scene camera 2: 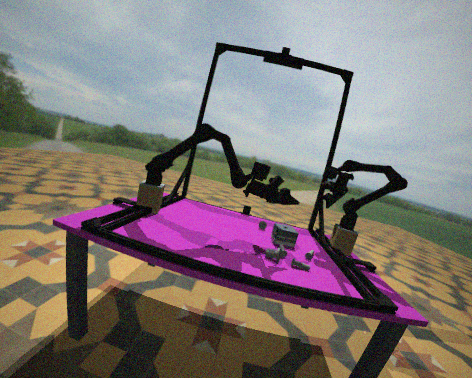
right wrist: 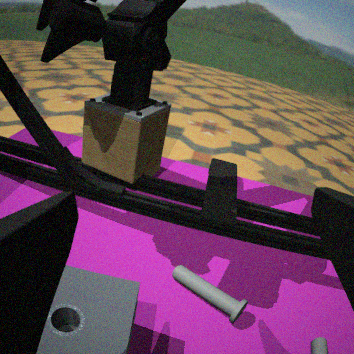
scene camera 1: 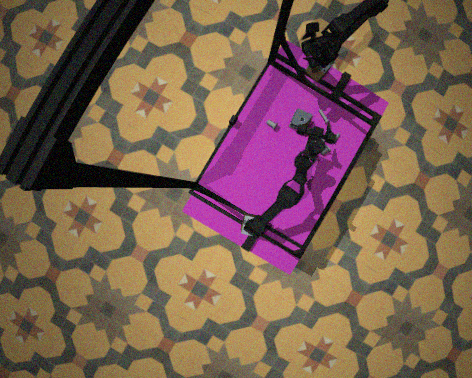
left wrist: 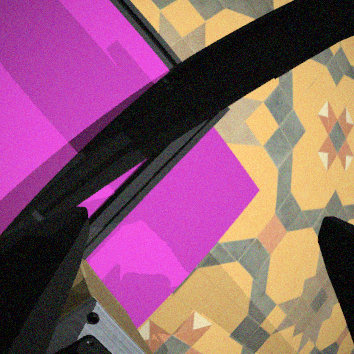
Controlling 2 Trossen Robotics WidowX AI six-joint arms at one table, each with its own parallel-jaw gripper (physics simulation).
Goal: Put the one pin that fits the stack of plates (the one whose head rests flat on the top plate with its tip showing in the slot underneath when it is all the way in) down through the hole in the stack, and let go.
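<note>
The grey plate stack stands on the table. Its round top hole shows dark in the right wrist view. A pale headed pin lies beside it; another pin is cut off at the lower right. Other short pins lie around, one left of the stack, a thicker one and another in front. My right gripper is open above the table near the stack. My left gripper is open and raised by its own base. The underside slot is hidden.
The magenta table is edged by black rails. A black bracket rises from the far rail beside the left arm's wooden base block. A tall black frame stands behind the table.
</note>
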